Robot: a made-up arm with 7 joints.
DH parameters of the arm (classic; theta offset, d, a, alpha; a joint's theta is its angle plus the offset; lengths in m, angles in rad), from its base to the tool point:
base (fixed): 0 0.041 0.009 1.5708
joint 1: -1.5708 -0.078 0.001 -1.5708
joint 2: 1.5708 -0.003 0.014 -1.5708
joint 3: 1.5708 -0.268 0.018 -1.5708
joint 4: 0 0.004 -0.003 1.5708
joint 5: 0 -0.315 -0.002 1.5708
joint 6: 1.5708 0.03 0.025 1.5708
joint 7: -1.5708 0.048 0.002 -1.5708
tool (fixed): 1.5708 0 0 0
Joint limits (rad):
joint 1: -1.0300..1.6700
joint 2: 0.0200..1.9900
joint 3: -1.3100..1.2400
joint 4: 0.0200..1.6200
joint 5: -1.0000..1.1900
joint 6: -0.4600..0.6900
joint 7: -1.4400..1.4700
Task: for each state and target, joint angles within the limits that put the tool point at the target. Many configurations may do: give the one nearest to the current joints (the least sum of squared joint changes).
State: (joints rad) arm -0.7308 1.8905 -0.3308 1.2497 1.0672 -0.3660 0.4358
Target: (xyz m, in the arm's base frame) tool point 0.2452 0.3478 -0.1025
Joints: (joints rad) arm -0.9435 1.9900 0.0009 1.6200 1.1900 0.3470 0.4436
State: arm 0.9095 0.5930 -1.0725 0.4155 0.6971 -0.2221 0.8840
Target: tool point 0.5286 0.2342 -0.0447
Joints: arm 1.3119 0.4615 -1.0027 0.6488 0.6740 -0.1881 0.8840
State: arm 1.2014 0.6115 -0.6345 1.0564 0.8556 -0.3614 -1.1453
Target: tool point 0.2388 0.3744 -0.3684
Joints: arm 0.3634 0.7567 -0.8288 0.6769 0.8963 -0.3186 -1.1443
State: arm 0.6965 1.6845 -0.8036 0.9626 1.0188 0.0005 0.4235
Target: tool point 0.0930 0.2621 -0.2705
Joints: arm 0.1001 1.2014 -1.2906 1.6200 1.1900 0.6195 0.4340
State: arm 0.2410 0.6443 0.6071 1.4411 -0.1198 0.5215 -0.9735
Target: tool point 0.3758 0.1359 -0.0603
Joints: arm 0.5875 0.0356 0.0267 1.5785 -0.0769 0.5234 -0.9704
